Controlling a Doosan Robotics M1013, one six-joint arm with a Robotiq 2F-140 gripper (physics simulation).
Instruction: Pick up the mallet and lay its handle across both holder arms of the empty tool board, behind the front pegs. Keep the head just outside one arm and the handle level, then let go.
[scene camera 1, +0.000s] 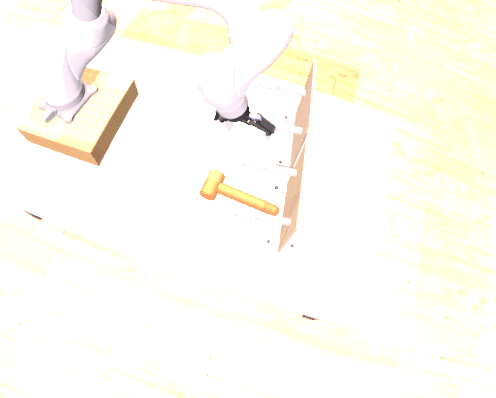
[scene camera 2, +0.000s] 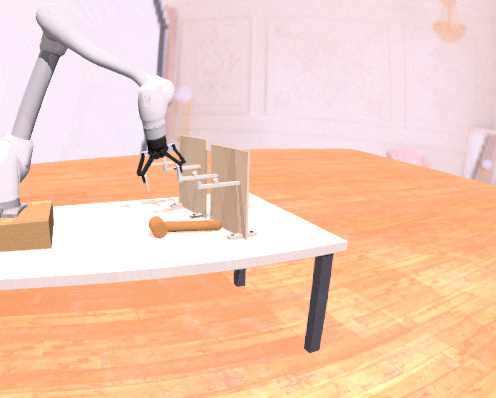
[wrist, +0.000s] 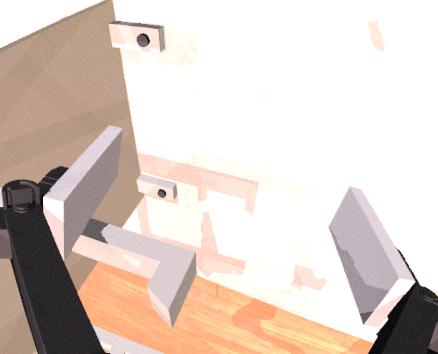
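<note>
An orange mallet (scene camera 1: 213, 184) (scene camera 2: 159, 228) rests on the table; in the wrist view the mallet is out of frame. My gripper (scene camera 2: 163, 185) (scene camera 1: 249, 132) (wrist: 232, 181) is visible. Also seen: a tool board (scene camera 2: 229, 180) and a tool board (scene camera 2: 194, 150).
</note>
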